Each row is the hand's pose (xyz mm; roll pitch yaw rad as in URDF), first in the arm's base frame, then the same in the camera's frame.
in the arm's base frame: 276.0 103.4 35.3 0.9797 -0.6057 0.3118
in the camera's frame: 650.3 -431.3 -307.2 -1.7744 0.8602 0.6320
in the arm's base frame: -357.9 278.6 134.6 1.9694 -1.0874 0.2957
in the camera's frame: 244.9 -957.8 -334.9 -0.2434 1.2521 1.2518
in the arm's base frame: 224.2 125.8 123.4 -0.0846 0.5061 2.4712
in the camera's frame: 593.9 -470.1 -386.3 2.6412 -0.4183 -1.6027
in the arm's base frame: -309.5 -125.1 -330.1 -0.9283 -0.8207 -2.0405
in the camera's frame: 212.6 -681.7 216.4 2.2406 0.4396 2.7375
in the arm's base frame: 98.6 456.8 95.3 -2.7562 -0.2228 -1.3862
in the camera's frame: 699.5 -804.5 -442.3 0.6343 -0.0680 2.0864
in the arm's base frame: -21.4 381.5 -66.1 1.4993 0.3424 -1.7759
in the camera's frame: 623.7 -845.5 -245.6 -1.4835 -0.6990 2.3762
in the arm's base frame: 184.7 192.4 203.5 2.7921 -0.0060 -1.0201
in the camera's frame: 574.6 -535.4 -474.4 -0.0085 -0.1686 1.6727
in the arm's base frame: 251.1 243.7 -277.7 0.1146 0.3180 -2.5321
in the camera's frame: 821.3 -593.7 -56.9 3.0605 -0.6592 -2.9770
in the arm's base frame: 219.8 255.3 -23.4 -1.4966 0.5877 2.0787
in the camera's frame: 715.9 -589.7 -290.7 1.2928 -0.3668 -1.2339
